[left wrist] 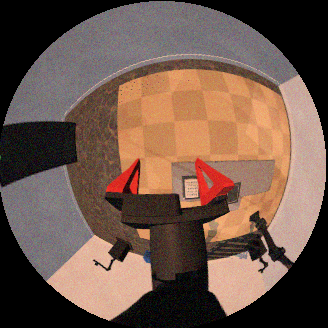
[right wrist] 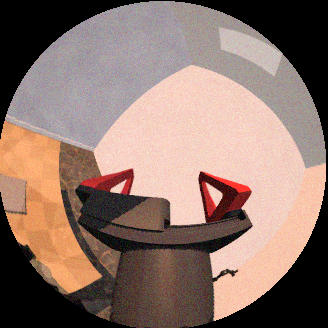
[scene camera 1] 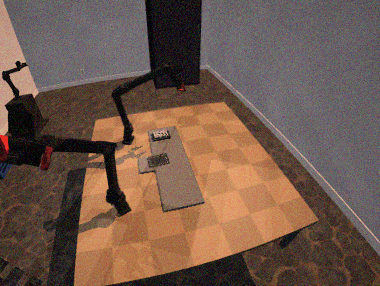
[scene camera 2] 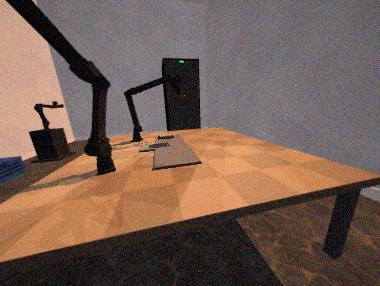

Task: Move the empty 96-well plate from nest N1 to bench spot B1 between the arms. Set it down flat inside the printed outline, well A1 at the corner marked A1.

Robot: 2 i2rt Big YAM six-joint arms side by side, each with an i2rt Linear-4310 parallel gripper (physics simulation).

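Places are measured from the left arm's base along level axes (x ahead, y left, z up), in metres.
Where they show: left gripper, fingertip midpoint: (left wrist: pixel 168 160) (scene camera 1: pixel 184 87) (scene camera 2: pixel 183 97); right gripper, fingertip midpoint: (right wrist: pixel 166 173) (scene camera 1: pixel 29 161); left arm's base at its link origin: (scene camera 1: pixel 128 140) (scene camera 2: pixel 137 140); right arm's base at its link origin: (left wrist: pixel 253 215) (scene camera 1: pixel 122 207) (scene camera 2: pixel 106 169).
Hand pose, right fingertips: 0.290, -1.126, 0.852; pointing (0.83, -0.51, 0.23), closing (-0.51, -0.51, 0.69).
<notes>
Things, the pixels of their centre, and the offset from my right fingertips, as dx, dy, dz. "spot": a spot on its surface instead. Level surfaces: height alone.
- white 96-well plate at the middle of its body: (left wrist: pixel 191 188) (scene camera 1: pixel 160 134) (scene camera 2: pixel 165 135) +0.010, +1.203, -0.820
- grey board at its surface level: dz -0.839
- dark printed spot at a spot on its surface: (left wrist: pixel 234 192) (scene camera 1: pixel 159 161) (scene camera 2: pixel 160 145) spot: +0.064, +0.864, -0.837
- wooden table at its surface level: dz -0.852
The white 96-well plate (scene camera 1: pixel 161 134) (scene camera 2: pixel 165 136) (left wrist: pixel 191 187) sits in a dark nest at the far end of the grey board (scene camera 1: pixel 181 185) (scene camera 2: pixel 176 159) (left wrist: pixel 257 175). The dark printed spot (scene camera 1: pixel 158 159) (scene camera 2: pixel 159 145) (left wrist: pixel 234 192) lies nearer, partly on the board's side tab; its A1 mark is too small to read. My left gripper (scene camera 1: pixel 181 89) (scene camera 2: pixel 182 94) (left wrist: pixel 168 160) is open and empty, high above the table beyond the plate. My right gripper (right wrist: pixel 166 173) is open and empty, raised and facing a pale wall; in scene camera 1 it is at the left edge.
The wooden table (scene camera 1: pixel 240 210) (scene camera 2: pixel 240 187) carries both arm bases, left of the board in the scene views. A tall dark cabinet (scene camera 1: pixel 175 40) (scene camera 2: pixel 172 107) (left wrist: pixel 40 147) stands behind the table. A small arm on a dark box (scene camera 1: pixel 22 117) (scene camera 2: pixel 49 142) stands at the far left.
</notes>
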